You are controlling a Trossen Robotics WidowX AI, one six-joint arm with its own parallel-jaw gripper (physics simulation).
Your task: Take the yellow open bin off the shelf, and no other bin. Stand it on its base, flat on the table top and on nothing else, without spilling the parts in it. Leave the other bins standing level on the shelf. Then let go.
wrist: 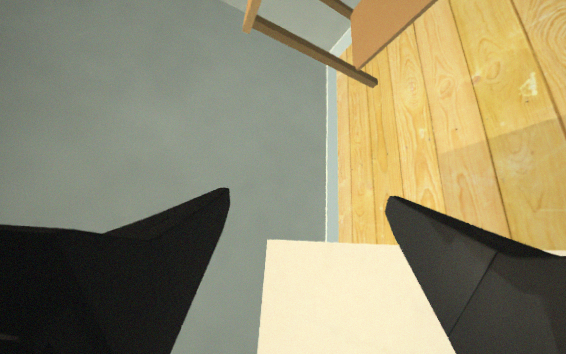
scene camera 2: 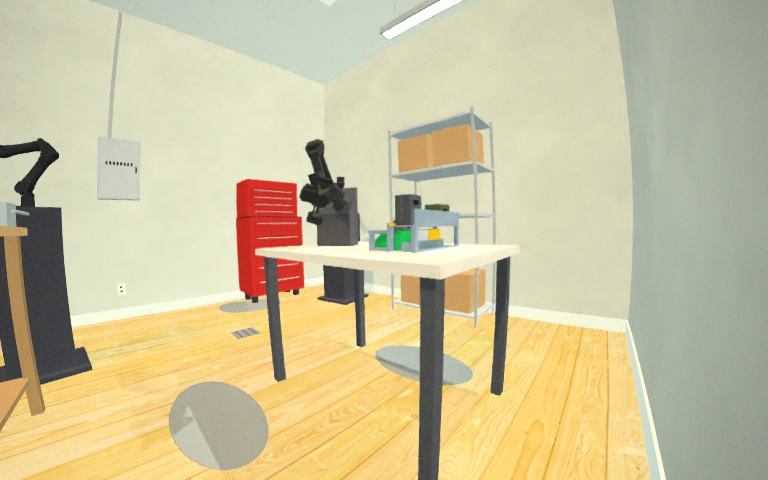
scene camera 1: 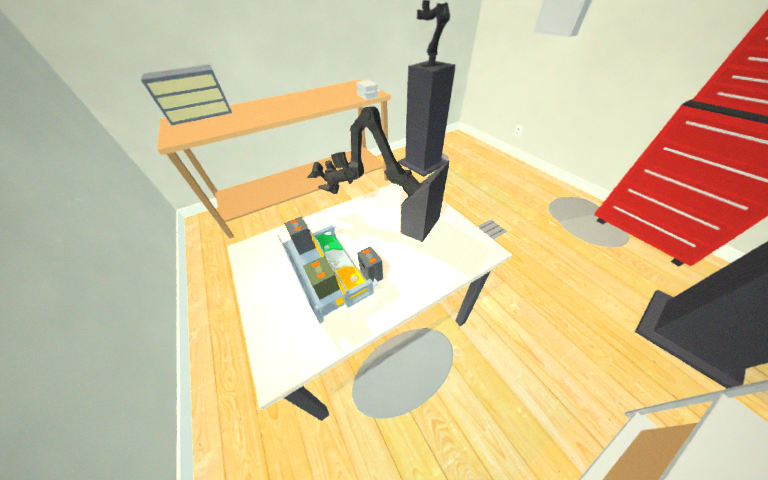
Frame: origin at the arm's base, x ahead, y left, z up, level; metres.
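Where they show: gripper, between the fingertips: (wrist: 308, 200) (scene camera 2: 316, 206) (scene camera 1: 312, 182); arm's base, origin of its link: (scene camera 2: 340, 205) (scene camera 1: 415, 190).
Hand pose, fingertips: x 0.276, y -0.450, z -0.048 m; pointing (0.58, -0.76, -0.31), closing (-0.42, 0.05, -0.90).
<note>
Each offset is from my fingertips to the top centre of the thing.
The yellow open bin {dx +0.179, dy +0.527, dz -0.096 m} (scene camera 1: 349, 277) sits at the near end of the low blue-grey shelf (scene camera 1: 321, 311) (scene camera 2: 436, 217) on the white table (scene camera 1: 271, 362) (scene camera 2: 351, 259) (wrist: 340, 295). Pale parts show in it. Beside it in the row are a whitish bin {dx +0.165, dy +0.416, dz -0.096 m} (scene camera 1: 339, 259) and, at the other end, a green bin {dx +0.148, dy +0.305, dz -0.096 m} (scene camera 1: 327, 242) (scene camera 2: 400, 240). My gripper (scene camera 1: 319, 180) (scene camera 2: 308, 208) (wrist: 308, 200) is open and empty, high above the table and away from the shelf. The bins do not show in the wrist view.
A dark grey box {dx +0.222, dy +0.288, dz +0.047 m} (scene camera 1: 300, 236) and an olive box {dx +0.260, dy +0.516, dz +0.022 m} (scene camera 1: 320, 278) stand along the shelf's left side in scene camera 1. Another dark grey box {dx +0.065, dy +0.539, dz -0.045 m} (scene camera 1: 370, 264) stands close beside the bin row. The arm's dark pedestal (scene camera 1: 421, 206) stands at the table's back right.
</note>
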